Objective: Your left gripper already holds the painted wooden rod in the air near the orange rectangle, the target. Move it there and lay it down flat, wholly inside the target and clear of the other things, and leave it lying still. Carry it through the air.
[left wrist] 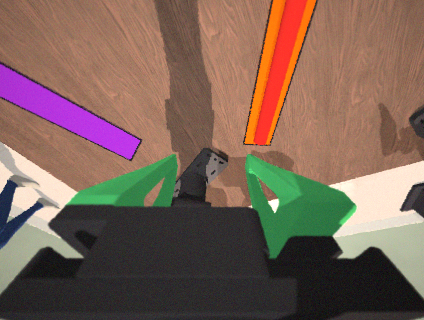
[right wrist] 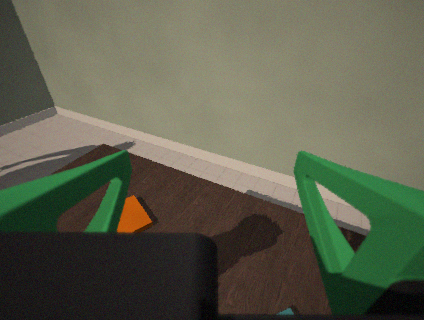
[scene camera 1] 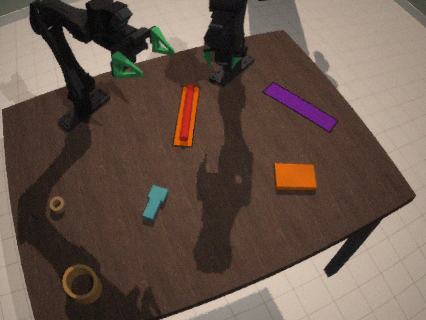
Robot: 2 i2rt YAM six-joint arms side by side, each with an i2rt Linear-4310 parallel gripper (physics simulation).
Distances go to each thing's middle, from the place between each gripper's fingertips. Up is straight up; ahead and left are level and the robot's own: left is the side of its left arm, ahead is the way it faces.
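Purple strip (scene camera 1: 287, 98): 41 cm below my right hand, 51 cm to the left of it and 9 cm behind it.
My left hand is 17 cm above the purple strip, 9 cm short of it and 26 cm to the right of it. Going by its middle, the strip is nearer to my left hand than to my right hand.
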